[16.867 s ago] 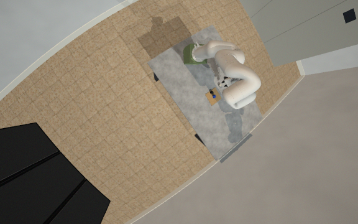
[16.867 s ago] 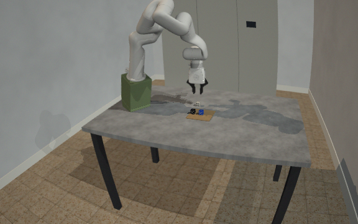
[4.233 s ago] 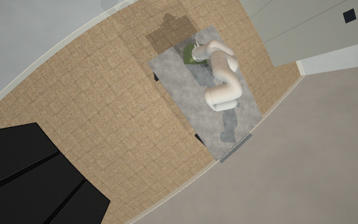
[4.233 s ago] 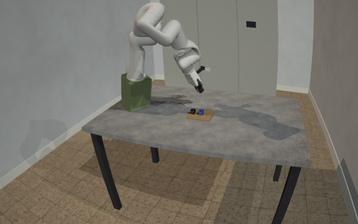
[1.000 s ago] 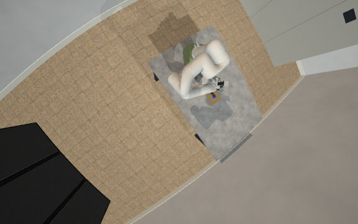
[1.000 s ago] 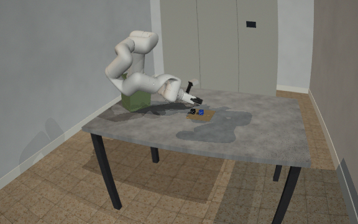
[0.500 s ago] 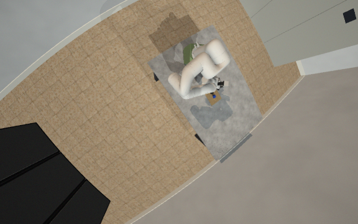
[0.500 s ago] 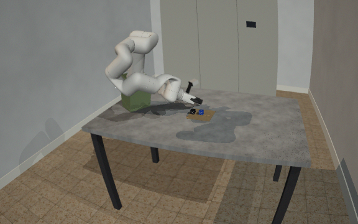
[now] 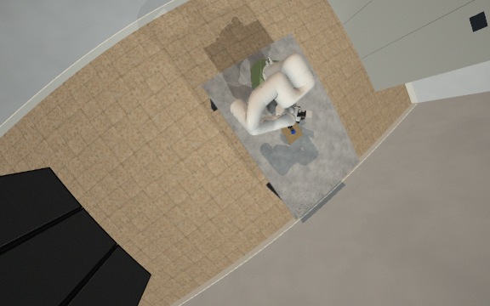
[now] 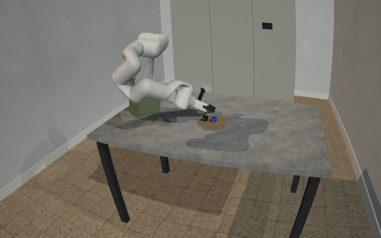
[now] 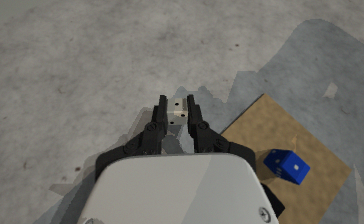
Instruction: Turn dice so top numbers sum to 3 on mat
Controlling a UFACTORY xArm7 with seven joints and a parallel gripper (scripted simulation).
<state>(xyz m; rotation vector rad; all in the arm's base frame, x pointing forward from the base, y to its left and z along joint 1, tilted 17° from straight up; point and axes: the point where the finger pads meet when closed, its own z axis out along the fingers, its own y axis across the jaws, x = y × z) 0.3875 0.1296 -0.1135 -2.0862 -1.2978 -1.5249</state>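
The white die lies 10 mm to the left of my hand and 10 mm below it. Round my hand: tan mat 120 mm to the right, 60 mm ahead, 30 mm below; blue die 120 mm to the right, 60 mm ahead, 10 mm below; black die 130 mm to the right, 10 mm below, 10 mm ahead.
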